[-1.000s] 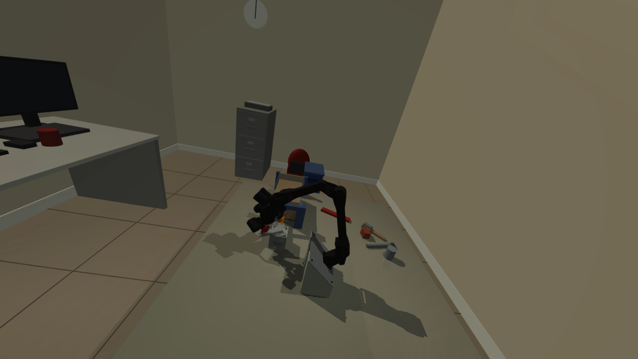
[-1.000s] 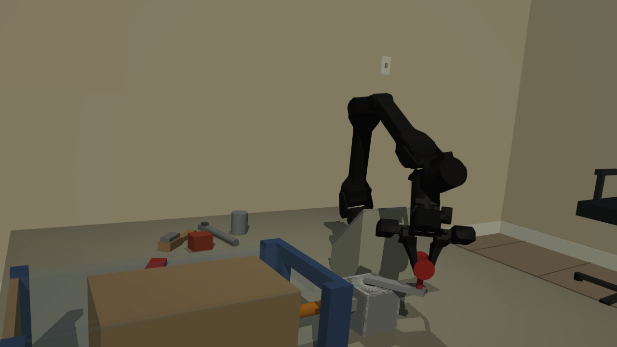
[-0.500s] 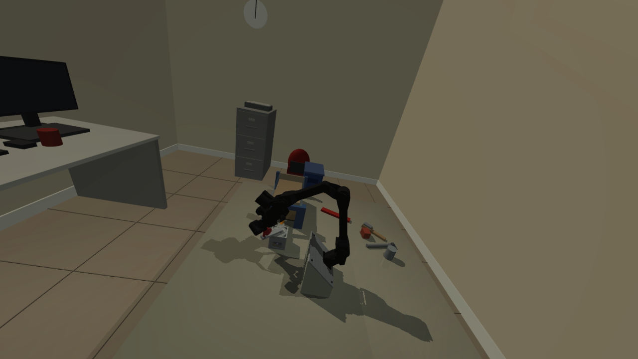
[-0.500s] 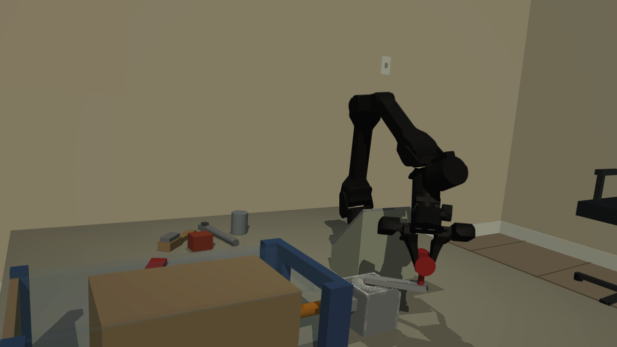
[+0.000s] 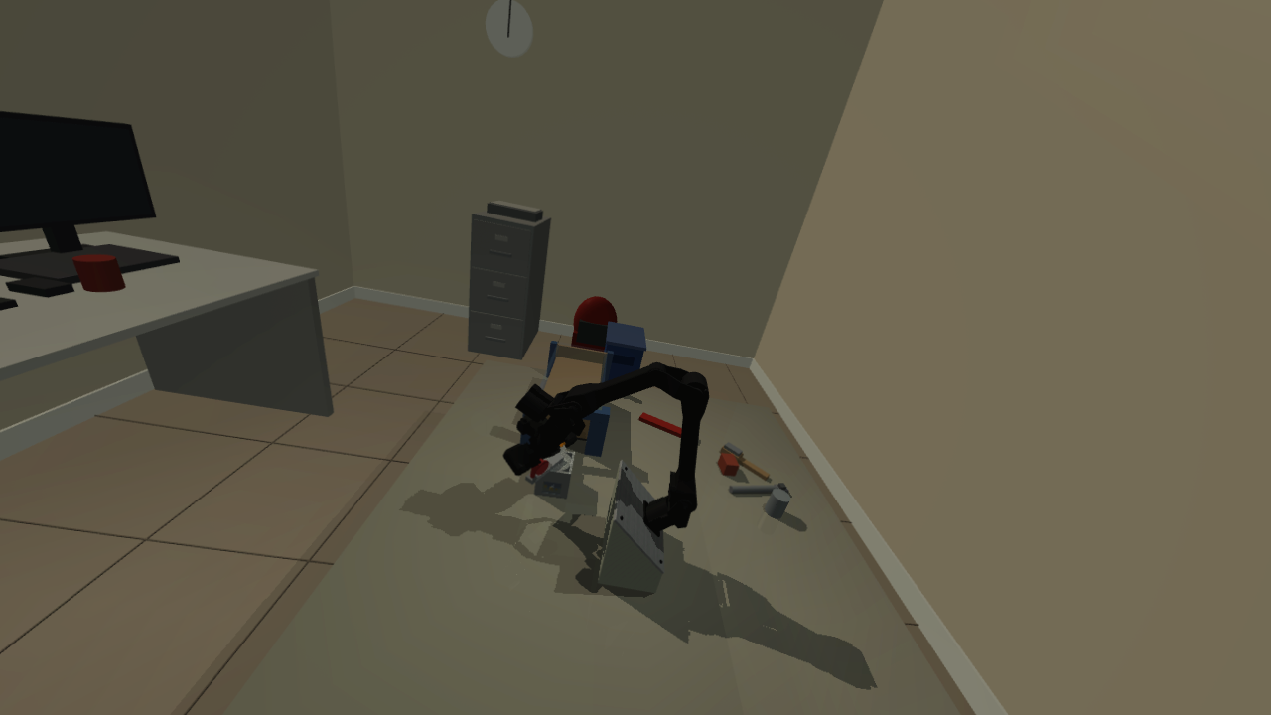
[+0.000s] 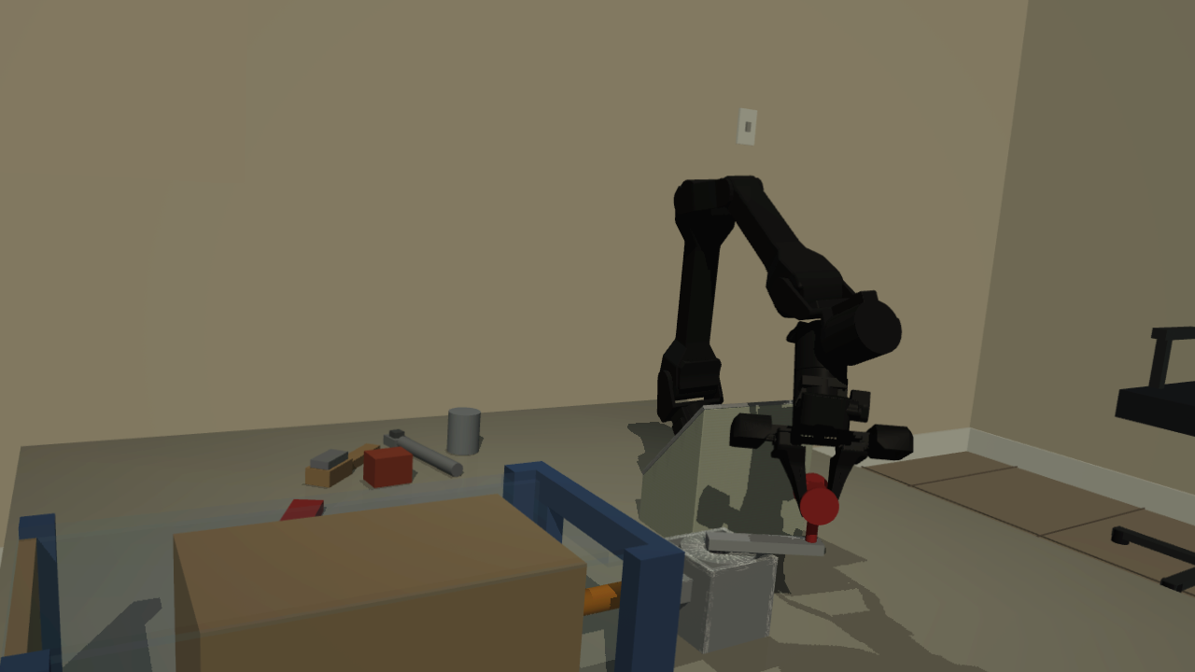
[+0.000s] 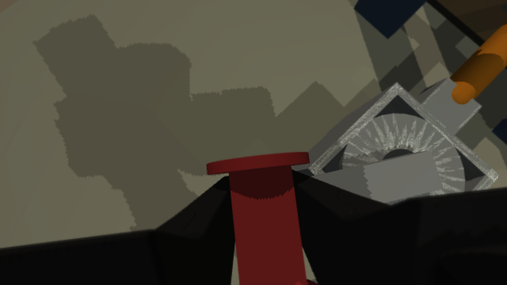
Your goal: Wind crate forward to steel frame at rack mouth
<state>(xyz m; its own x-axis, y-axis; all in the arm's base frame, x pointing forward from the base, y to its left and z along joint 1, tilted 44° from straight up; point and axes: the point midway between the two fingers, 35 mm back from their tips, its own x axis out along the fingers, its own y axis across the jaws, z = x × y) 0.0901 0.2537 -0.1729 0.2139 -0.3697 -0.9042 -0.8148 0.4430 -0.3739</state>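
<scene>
Now: the winch handle 20 mm ahead of my gripper tip, 30 mm to the right of it and 30 mm below it. The rest, counted from my gripper tip: clear-panelled cubby: 480 mm ahead, 50 mm to the right, 20 mm below; grey winch: 60 mm ahead, 70 mm to the right, 100 mm below; red knob: 10 mm behind, 20 mm to the right.
</scene>
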